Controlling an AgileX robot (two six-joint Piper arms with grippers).
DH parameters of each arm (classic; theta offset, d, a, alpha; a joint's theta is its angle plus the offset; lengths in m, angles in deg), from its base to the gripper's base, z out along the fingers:
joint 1: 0 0.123 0 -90
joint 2: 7.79 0 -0.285 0
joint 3: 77.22 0 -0.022 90
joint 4: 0 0.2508 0 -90
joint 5: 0 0 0.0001 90
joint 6: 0 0.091 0 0
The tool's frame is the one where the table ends.
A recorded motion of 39 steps. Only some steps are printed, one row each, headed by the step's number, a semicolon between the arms.
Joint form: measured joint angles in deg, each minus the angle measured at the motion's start. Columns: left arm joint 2, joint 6, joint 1, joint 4, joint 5, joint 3; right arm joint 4, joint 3, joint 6, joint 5, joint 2, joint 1.
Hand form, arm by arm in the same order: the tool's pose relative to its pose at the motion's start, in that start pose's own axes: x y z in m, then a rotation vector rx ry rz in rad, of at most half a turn. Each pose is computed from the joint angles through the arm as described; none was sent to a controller.
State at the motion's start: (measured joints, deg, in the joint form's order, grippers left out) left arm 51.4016 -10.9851 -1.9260 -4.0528 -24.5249 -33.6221; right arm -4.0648 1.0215 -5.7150 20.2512 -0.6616 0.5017
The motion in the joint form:
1: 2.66 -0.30 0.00 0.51 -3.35 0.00; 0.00 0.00 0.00 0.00 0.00 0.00
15: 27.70 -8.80 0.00 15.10 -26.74 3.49; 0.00 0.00 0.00 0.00 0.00 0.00
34: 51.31 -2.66 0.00 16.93 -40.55 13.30; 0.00 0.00 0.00 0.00 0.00 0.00
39: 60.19 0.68 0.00 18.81 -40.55 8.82; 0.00 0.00 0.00 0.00 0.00 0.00
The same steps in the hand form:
1: 0.0057 0.0012 0.0084 0.0035 -0.0117 0.0041; 0.0000 0.0000 0.0000 0.0000 0.0000 0.0000
15: 0.1071 0.0095 0.0563 0.1537 0.1260 0.0271; 0.0000 0.0000 0.0000 0.0000 0.0000 0.0000
34: 0.2296 0.0377 0.0232 0.1401 0.4651 0.0744; 0.0000 0.0000 0.0000 0.0000 0.0000 0.0000
39: 0.2629 0.0433 0.0356 0.1713 0.5427 0.1298; 0.0000 0.0000 0.0000 0.0000 0.0000 0.0000

